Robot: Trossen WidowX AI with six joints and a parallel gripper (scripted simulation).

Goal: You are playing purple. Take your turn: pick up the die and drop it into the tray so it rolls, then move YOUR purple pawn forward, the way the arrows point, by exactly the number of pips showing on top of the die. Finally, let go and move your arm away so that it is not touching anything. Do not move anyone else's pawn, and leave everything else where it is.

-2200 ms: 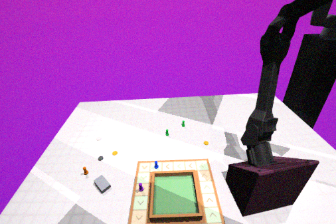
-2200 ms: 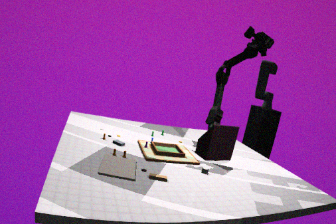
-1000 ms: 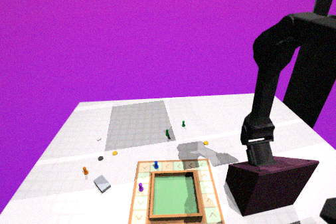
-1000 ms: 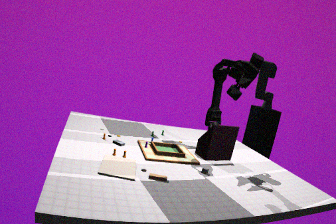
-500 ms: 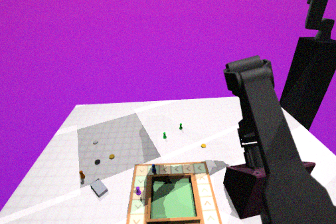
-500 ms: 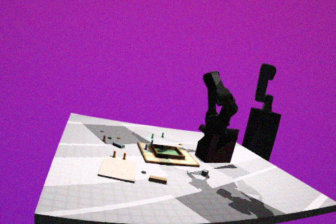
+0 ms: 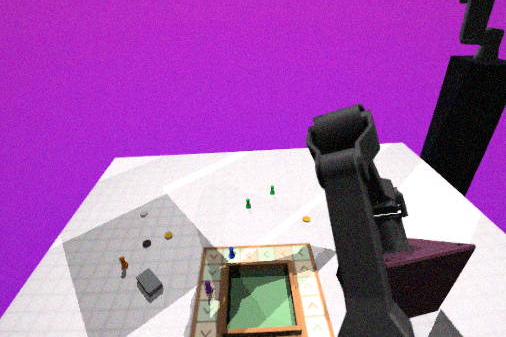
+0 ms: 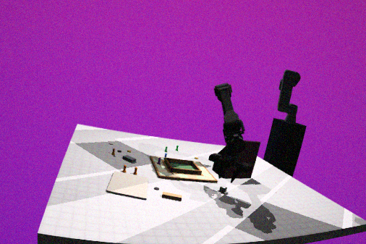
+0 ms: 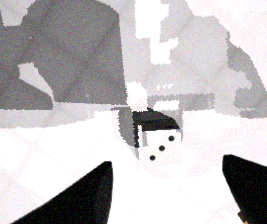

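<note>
Right now my gripper tip is 40 mm above the die. Also, from my gripper tip: green tray: 120 mm ahead, 250 mm to the right, 50 mm below; then wooden block: 260 mm ahead, 80 mm to the left, 50 mm below; then purple pawn: 230 mm ahead, 280 mm to the right, 30 mm below.
</note>
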